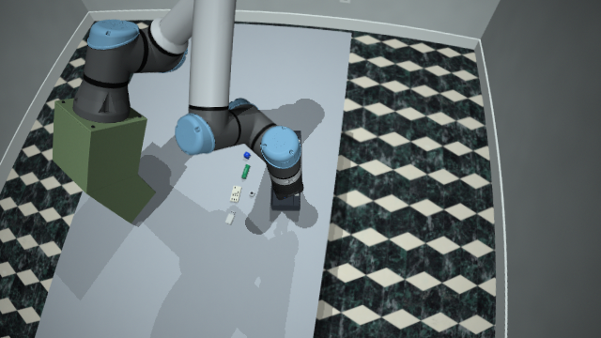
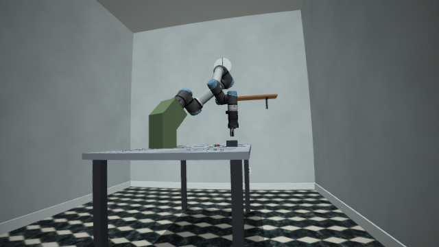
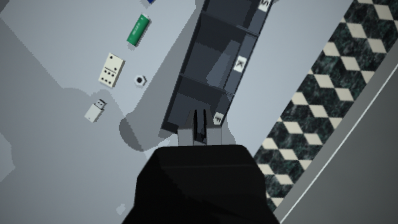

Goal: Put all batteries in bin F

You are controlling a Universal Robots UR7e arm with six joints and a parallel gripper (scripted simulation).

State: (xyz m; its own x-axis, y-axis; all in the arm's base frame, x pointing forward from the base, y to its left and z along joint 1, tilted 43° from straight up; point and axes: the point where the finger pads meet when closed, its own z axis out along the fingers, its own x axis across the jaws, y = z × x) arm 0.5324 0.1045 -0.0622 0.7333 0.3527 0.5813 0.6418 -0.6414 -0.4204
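Right now the dark bin is 3 cm behind my hand, 8 cm to the left of it and 7 cm below it. From my hand the other things lie so: white domino (16 cm behind, 4 cm to the right, 9 cm below); then green battery (16 cm behind, 4 cm to the left, 9 cm below); then ring-shaped part (11 cm behind, 2 cm to the right, 9 cm below).
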